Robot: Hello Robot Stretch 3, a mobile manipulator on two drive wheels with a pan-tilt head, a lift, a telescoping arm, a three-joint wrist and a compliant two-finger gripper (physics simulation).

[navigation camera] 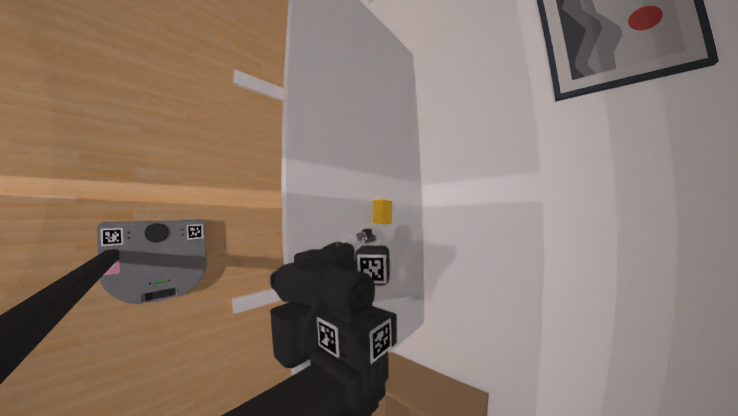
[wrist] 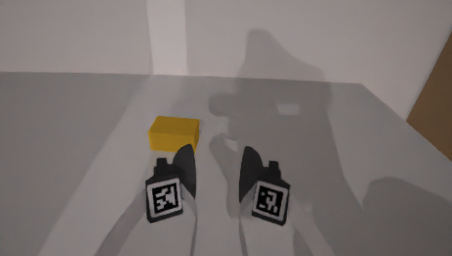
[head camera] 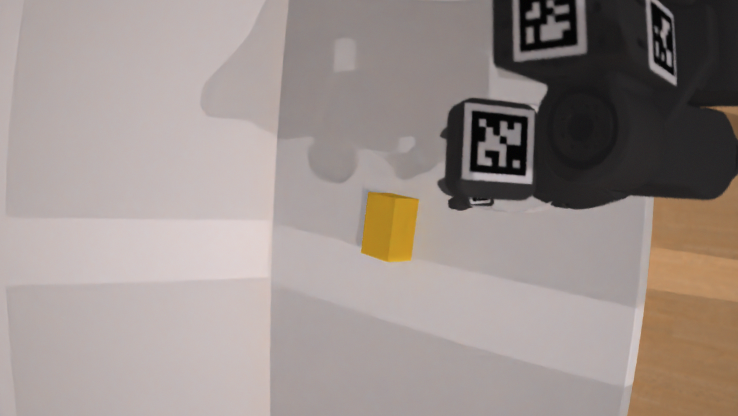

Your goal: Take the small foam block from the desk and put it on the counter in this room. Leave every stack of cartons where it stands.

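Seen in the pictures: gripper, fingertip midpoint: (wrist: 217, 164); robot's base at its link origin: (navigation camera: 157, 231).
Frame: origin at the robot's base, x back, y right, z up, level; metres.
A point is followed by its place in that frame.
Note:
The small yellow foam block (head camera: 390, 227) @[y 0.627, x -0.055, z 0.765 m] (navigation camera: 382, 211) @[y 0.626, x -0.058, z 0.764 m] (wrist: 174, 135) @[y 0.623, x -0.051, z 0.762 m] lies on the grey-white desk (head camera: 465, 320) @[y 0.517, x -0.172, z 0.720 m] (navigation camera: 351, 103) @[y 0.524, x -0.454, z 0.720 m] (wrist: 75, 125) @[y 0.710, x -0.298, z 0.720 m], nearer the wall side than the front edge. My gripper (wrist: 217, 164) @[y 0.389, x 0.025, z 0.907 m] is open over the desk, with nothing between its fingers. In the wrist view the block is beyond the left fingertip, which overlaps its lower right corner; the block is left of the gap between the fingers. In the head view the wrist hides most of the fingers, and the block is left of and below them. The counter does not show in these views.
A white wall (head camera: 139, 155) @[y 1.076, x 0.044, z 0.999 m] (navigation camera: 480, 232) @[y 1.076, x 0.058, z 1.000 m] (wrist: 90, 35) @[y 1.087, x -0.401, z 0.834 m] runs along the desk's back edge. A brown box-like object (navigation camera: 439, 384) @[y 0.961, x 0.834, z 0.840 m] (wrist: 435, 105) @[y 0.952, x 0.834, z 0.682 m] stands past the desk's end. My wheeled base (navigation camera: 155, 263) @[y -0.009, x 0.114, z 0.160 m] is on the wood floor in front of the desk. A framed picture (navigation camera: 635, 81) @[y 1.074, x -0.485, z 1.584 m] hangs on the wall.

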